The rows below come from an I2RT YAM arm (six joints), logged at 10 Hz.
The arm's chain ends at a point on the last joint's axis. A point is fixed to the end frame.
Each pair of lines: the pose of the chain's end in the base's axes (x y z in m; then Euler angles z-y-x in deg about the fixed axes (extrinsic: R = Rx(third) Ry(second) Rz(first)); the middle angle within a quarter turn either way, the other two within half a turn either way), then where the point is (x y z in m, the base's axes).
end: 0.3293, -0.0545, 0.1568, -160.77, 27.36, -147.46
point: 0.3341 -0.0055 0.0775
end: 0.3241, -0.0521, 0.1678, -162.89, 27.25, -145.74
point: 0.3288 -0.0019 0.0892
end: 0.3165, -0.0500, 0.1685, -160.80, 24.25, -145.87
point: 0.3162 0.0012 0.0904
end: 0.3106, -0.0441, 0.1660, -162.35, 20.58, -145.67
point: 0.3044 0.0064 0.0877
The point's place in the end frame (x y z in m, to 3 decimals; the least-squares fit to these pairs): 0.036 -0.014 0.085
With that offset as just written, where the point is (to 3 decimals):
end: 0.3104, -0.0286, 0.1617, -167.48, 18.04, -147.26
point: 0.300 0.017 0.081
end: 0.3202, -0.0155, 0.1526, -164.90, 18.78, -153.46
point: 0.311 0.022 0.068
